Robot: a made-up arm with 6 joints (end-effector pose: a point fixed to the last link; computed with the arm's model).
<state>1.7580 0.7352 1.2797 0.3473 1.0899 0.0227</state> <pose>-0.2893 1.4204 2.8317 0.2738 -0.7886 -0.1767 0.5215</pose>
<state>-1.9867 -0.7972 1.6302 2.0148 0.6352 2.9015</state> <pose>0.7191 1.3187 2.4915 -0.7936 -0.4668 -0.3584 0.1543</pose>
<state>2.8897 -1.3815 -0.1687 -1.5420 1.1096 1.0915</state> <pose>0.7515 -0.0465 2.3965 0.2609 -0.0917 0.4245 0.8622</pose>
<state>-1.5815 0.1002 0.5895 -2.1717 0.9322 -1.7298</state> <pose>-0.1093 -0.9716 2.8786 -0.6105 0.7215 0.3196 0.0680</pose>
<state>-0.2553 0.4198 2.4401 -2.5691 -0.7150 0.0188</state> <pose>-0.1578 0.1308 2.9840 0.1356 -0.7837 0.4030 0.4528</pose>
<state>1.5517 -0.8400 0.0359 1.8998 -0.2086 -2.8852</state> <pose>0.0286 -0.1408 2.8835 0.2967 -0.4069 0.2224 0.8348</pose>
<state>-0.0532 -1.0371 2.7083 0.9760 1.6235 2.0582</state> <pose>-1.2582 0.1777 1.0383 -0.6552 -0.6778 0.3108 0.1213</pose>
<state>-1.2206 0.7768 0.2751 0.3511 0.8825 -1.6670</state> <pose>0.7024 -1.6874 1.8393 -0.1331 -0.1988 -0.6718 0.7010</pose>
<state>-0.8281 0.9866 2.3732 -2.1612 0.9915 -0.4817</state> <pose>0.6188 -0.8023 2.8486 0.5865 -0.5759 -0.4407 0.3607</pose>
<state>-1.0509 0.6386 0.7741 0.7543 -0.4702 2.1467</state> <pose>0.8126 -1.5250 2.4277 0.7343 -0.2788 -0.5713 0.2381</pose>
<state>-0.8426 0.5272 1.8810 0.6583 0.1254 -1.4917</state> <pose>0.4651 -0.4540 3.2389 -0.3771 -0.6251 -0.5673 0.3811</pose>
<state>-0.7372 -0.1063 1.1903 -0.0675 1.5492 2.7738</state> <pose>-0.0910 0.0654 3.1976 0.1394 -0.5630 0.6321 0.5139</pose>
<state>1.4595 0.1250 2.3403 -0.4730 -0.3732 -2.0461</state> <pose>-0.0768 -0.5220 3.0337 0.7351 -0.1819 0.5845 0.2914</pose>
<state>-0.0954 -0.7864 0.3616 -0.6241 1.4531 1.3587</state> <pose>-0.5231 -0.0561 2.9180 -0.2359 -0.1456 -0.9607 0.0154</pose>
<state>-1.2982 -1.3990 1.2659 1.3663 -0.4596 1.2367</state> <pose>-0.5845 1.8105 1.7065 0.1884 -0.5944 0.5309 0.5739</pose>
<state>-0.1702 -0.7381 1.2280 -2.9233 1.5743 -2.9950</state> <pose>-0.9289 0.1408 2.7626 -0.6906 -0.2276 -0.4047 0.5545</pose>
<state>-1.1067 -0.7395 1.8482 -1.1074 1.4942 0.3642</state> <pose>-0.7688 1.2713 2.2661 -0.3521 0.7923 0.4033 0.2927</pose>
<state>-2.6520 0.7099 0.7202 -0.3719 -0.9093 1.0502</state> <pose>-1.5130 -0.8469 2.1342 -0.3801 0.6820 -0.4237 0.4593</pose>
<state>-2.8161 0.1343 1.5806 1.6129 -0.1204 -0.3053</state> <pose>-0.1524 -0.0030 3.3567 0.3890 -0.6641 0.0711 0.6346</pose>
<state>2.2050 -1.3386 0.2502 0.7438 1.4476 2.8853</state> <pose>0.6693 -1.0331 2.3366 -0.5567 0.2421 -0.7171 0.3423</pose>
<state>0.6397 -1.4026 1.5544 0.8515 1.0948 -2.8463</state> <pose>-1.5271 -1.0076 1.2892 -0.1273 0.9332 -0.2529 0.2212</pose>
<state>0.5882 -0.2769 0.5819 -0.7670 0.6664 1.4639</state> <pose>0.3058 0.0910 3.1775 -0.5077 -0.4574 -0.5970 0.4201</pose>
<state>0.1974 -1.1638 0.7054 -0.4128 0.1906 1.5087</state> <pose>-1.2820 -0.2949 2.5892 0.4254 0.3905 0.8164 0.0003</pose>
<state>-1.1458 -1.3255 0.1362 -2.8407 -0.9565 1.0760</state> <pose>-0.3735 1.0493 2.5059 -0.2964 -0.8728 -0.1100 0.3719</pose>
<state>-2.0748 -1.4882 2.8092 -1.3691 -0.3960 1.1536</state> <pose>0.6492 0.9897 0.3232 0.2847 0.5200 -0.3626 0.7190</pose>
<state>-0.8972 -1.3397 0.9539 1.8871 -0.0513 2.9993</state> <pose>-1.0474 1.3674 2.1291 -0.1606 -0.9183 -0.2909 0.2152</pose>
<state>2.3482 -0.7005 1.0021 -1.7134 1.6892 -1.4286</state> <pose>0.7334 -0.5104 2.8480 0.7260 0.6797 -0.1040 0.0055</pose>
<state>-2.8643 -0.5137 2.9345 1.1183 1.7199 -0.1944</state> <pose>1.1525 0.1871 1.6411 -0.0052 0.1554 -0.8620 0.4826</pose>
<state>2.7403 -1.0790 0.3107 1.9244 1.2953 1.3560</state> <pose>0.7037 -0.4448 2.6698 0.0107 -0.2615 -0.9590 0.1086</pose>
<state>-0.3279 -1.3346 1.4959 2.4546 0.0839 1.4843</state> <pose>-1.8066 0.6546 1.5987 0.1802 -0.8940 0.2918 0.2883</pose>
